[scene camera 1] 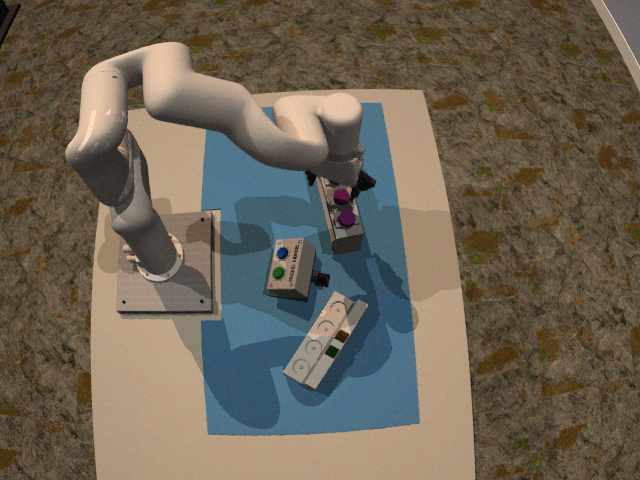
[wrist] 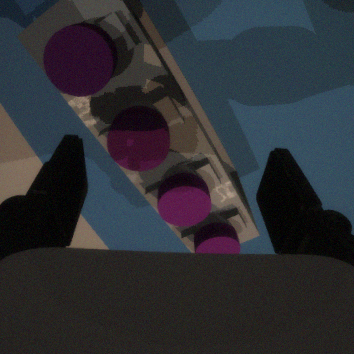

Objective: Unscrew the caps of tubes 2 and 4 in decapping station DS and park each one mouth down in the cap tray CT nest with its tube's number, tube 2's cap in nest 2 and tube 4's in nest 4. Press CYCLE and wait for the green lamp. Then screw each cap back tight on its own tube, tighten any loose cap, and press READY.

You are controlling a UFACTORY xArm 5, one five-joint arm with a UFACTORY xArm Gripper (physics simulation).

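Frame: origin at the arm's base, x back, y down, z right, level; metres.
Seen in the pictures: gripper, fingertip midpoint: [scene camera 1: 333, 188] [wrist: 175, 167]; arm's base at its link origin: [scene camera 1: 159, 257].
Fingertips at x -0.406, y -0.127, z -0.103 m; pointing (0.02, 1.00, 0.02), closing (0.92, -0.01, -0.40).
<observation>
Offsets run from my fingertips to a thing's top centre. "*": to the spot under its first point. Level surfaces: height alone.
Decapping station DS @[* dz +0.089, dx -0.031, dy +0.089 m] [scene camera 1: 347, 243] [wrist: 47, 22] is a long grey block with a row of purple caps. In the wrist view the caps run from a large one @[dz +0.056, dx -0.029, dy +0.024 m] [wrist: 79, 60] at upper left, through two middle ones @[dz +0.005, dx -0.019, dy +0.024 m] [wrist: 138, 138] @[dz -0.046, dx -0.009, dy +0.024 m] [wrist: 184, 202], to one @[dz -0.097, dx +0.001, dy +0.024 m] [wrist: 217, 244] partly cut off by the gripper body. Tube numbers are not readable. My gripper [scene camera 1: 337, 182] [wrist: 175, 167] is open and empty above the station's far part, its fingers on either side of the row. Cap tray CT @[dz +0.296, dx +0.021, dy +0.091 m] [scene camera 1: 321, 369] lies at an angle, its round nests empty. The button box @[dz +0.139, dx +0.090, dy +0.061 m] [scene camera 1: 299, 273] has a blue button @[dz +0.113, dx +0.107, dy +0.070 m] [scene camera 1: 282, 252] and a green button @[dz +0.157, dx +0.116, dy +0.070 m] [scene camera 1: 278, 272].
A small dark block @[* dz +0.156, dx +0.026, dy +0.130 m] [scene camera 1: 321, 279] sticks out from the button box's right side; no green light shows on it. Brown @[* dz +0.294, dx -0.012, dy +0.091 m] [scene camera 1: 341, 335] and dark green @[dz +0.328, dx +0.008, dy +0.091 m] [scene camera 1: 331, 350] squares mark the tray's raised strip. The items stand on a blue mat @[dy +0.145 m] [scene camera 1: 242, 408]. The arm's base plate [scene camera 1: 165, 304] is at left.
</observation>
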